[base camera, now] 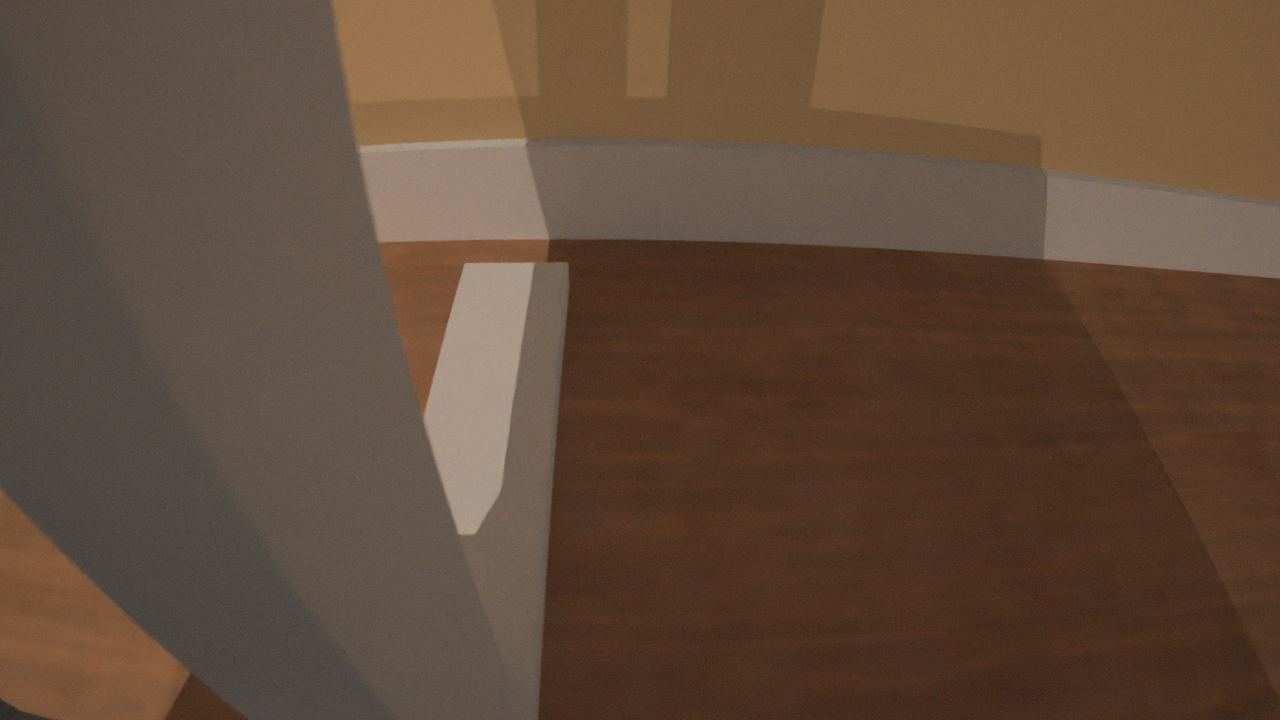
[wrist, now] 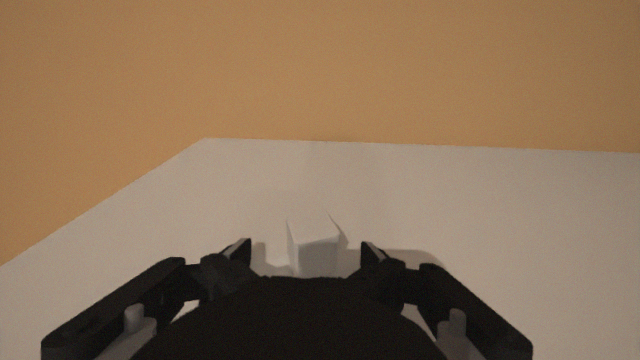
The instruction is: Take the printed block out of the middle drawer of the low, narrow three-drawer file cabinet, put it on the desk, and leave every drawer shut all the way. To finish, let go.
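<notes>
The pale printed block rests on the white desk top in the wrist view, with its lower part hidden behind the dark gripper body. My gripper is open, with one finger on each side of the block and a gap between each fingertip and the block. The file cabinet and its drawers cannot be made out in either view, so how the drawers stand cannot be told.
A tan wall stands behind the desk's far edge. In the base camera view a large grey slanted panel fills the left side, beside a pale bar low over the brown wooden floor. A white baseboard runs behind.
</notes>
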